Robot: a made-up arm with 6 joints. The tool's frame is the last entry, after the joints. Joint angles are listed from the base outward. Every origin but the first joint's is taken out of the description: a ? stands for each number. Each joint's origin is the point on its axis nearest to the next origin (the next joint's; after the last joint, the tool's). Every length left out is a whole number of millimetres.
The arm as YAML. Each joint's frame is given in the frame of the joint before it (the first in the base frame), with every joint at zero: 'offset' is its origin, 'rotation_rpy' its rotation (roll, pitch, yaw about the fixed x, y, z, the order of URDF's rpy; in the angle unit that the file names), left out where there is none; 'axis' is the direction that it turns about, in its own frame. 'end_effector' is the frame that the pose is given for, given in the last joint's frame.
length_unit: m
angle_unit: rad
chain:
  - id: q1
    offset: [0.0, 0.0, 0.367]
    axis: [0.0, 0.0, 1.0]
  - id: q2
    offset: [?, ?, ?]
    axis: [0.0, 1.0, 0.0]
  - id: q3
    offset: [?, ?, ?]
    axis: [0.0, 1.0, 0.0]
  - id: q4
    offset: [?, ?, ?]
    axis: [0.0, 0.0, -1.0]
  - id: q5
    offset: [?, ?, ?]
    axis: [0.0, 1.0, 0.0]
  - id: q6
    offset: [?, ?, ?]
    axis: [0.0, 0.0, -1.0]
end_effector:
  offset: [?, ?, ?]
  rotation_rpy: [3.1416, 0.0, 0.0]
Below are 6 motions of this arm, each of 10 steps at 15 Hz.
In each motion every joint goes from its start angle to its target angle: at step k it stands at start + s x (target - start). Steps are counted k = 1, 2, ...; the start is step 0. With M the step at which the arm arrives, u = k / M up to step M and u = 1 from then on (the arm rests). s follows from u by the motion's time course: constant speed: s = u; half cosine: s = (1 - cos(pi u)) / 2; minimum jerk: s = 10 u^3 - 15 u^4 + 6 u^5.
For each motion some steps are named. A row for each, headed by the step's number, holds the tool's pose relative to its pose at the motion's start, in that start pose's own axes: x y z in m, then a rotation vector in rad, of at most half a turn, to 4 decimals.
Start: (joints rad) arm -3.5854 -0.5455 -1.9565 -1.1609 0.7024 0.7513
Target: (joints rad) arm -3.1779 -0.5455 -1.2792 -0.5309 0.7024 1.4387
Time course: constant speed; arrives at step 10
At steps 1, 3, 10:
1: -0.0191 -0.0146 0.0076 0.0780 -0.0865 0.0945
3: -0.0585 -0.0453 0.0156 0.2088 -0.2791 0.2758
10: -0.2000 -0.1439 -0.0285 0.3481 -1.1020 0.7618

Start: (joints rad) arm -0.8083 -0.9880 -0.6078 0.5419 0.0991 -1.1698
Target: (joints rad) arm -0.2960 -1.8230 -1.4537 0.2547 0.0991 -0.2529
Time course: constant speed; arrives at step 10
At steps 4, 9, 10:
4: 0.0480 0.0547 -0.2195 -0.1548 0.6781 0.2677
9: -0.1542 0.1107 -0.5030 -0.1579 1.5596 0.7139
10: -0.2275 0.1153 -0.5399 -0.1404 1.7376 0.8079

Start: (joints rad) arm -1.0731 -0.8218 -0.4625 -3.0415 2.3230 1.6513
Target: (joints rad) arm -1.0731 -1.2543 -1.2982 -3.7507 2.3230 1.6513
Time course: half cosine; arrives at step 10
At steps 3, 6, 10:
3: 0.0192 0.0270 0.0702 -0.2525 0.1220 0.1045
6: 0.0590 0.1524 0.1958 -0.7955 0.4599 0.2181
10: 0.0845 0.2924 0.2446 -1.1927 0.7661 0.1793

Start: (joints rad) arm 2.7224 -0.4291 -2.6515 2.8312 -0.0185 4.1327
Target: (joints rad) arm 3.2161 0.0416 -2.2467 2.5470 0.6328 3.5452
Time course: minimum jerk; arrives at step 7
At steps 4, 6, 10:
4: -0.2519 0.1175 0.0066 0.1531 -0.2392 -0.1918
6: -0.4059 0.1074 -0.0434 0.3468 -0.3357 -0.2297
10: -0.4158 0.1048 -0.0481 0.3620 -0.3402 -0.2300

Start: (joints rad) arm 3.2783 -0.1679 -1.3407 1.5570 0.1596 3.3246
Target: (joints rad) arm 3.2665 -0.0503 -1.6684 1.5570 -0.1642 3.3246
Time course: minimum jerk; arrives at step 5
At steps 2, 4, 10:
2: -0.0061 0.0247 0.0029 -0.0847 -0.0936 -0.0071
4: -0.0163 0.0677 0.0023 -0.2531 -0.2765 -0.0018
10: -0.0171 0.0713 0.0019 -0.2688 -0.2933 0.0000

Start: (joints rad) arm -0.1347 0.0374 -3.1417 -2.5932 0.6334 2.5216
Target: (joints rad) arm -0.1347 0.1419 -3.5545 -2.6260 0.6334 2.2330
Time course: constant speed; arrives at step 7
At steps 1, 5, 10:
1: 0.0107 0.0012 0.0018 -0.0055 0.0429 -0.0315
5: 0.0557 0.0085 0.0021 -0.0469 0.2113 -0.1575
10: 0.0792 0.0137 -0.0020 -0.0791 0.2929 -0.2201

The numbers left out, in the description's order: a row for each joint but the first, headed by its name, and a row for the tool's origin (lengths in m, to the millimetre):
q2: 0.0 0.0 0.0
q3: 0.073 0.0 0.388
q4: 0.061 0.0 -0.268
q5: 0.0 0.0 0.0
q6: 0.058 0.0 -0.074
tool: 0.0 0.0 0.0

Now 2 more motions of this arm.
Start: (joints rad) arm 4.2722 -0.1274 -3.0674 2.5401 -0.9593 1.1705
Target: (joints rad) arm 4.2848 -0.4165 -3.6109 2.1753 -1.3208 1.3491
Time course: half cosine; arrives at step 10
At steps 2, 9, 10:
2: -0.0247 0.0042 -0.0225 -0.0074 -0.0612 0.0365
9: -0.1892 -0.0351 -0.2605 -0.0619 -0.5825 0.5515
10: -0.1918 -0.0380 -0.2672 -0.0635 -0.5950 0.5702

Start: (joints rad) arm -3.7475 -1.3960 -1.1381 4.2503 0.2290 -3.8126
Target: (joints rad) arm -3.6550 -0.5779 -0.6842 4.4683 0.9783 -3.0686
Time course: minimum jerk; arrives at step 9
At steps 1, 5, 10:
1: -0.0039 0.0018 0.0042 -0.0114 -0.0070 0.0089
5: -0.2368 0.1165 0.1204 -0.6593 -0.2129 0.2688
10: -0.3788 0.2010 0.0913 -1.0508 -0.1863 0.1984

